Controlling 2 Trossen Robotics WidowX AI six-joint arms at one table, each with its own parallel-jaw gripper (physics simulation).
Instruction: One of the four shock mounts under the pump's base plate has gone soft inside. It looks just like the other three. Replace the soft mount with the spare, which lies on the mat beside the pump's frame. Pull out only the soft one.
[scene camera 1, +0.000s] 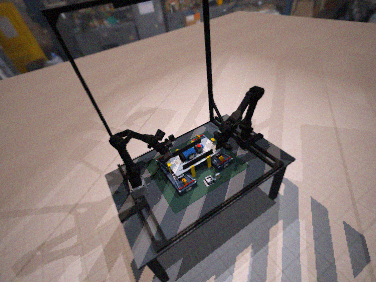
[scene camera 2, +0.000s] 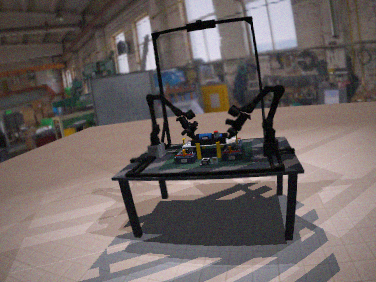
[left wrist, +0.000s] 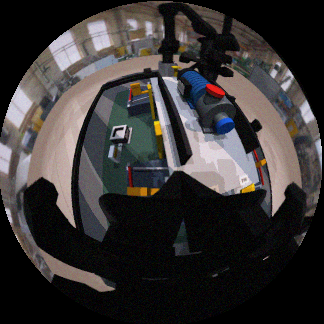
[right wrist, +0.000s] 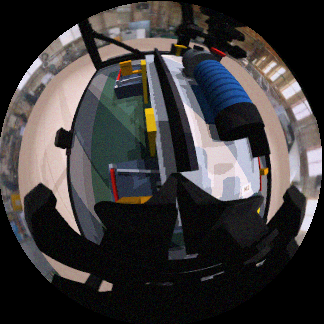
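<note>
The pump (scene camera 1: 188, 153) (scene camera 2: 209, 136) (left wrist: 208, 102) (right wrist: 223, 93), blue and grey with a red cap, sits on a white base plate (scene camera 1: 174, 164) (left wrist: 217, 157) (right wrist: 223, 163). The plate rests on a dark frame on the green mat (scene camera 1: 187, 201) (scene camera 2: 170, 165) (left wrist: 139, 142). The four mounts under the plate are hidden. The spare (scene camera 1: 209, 179) (scene camera 2: 205, 160) (left wrist: 120, 134), a small square block, lies on the mat in front of the frame. My left gripper (scene camera 1: 221, 144) (scene camera 2: 230, 134) (left wrist: 177, 174) is shut and empty at the plate's right end, beside the M4 label (left wrist: 244, 179). My right gripper (scene camera 1: 168, 155) (scene camera 2: 191, 134) (right wrist: 174, 176) is shut and empty at the left end, near the M2 label (right wrist: 246, 189).
Yellow posts (scene camera 1: 193, 171) (scene camera 1: 208, 161) stand along the frame's front. Blue corner bays (scene camera 1: 185, 183) (scene camera 1: 221, 160) have red edges and yellow tabs. A black bar (left wrist: 175, 120) (right wrist: 175, 120) runs along the plate. A small grey piece (scene camera 1: 217, 175) lies by the spare. Black gantry posts (scene camera 1: 207, 56) (scene camera 2: 159, 70) rise behind.
</note>
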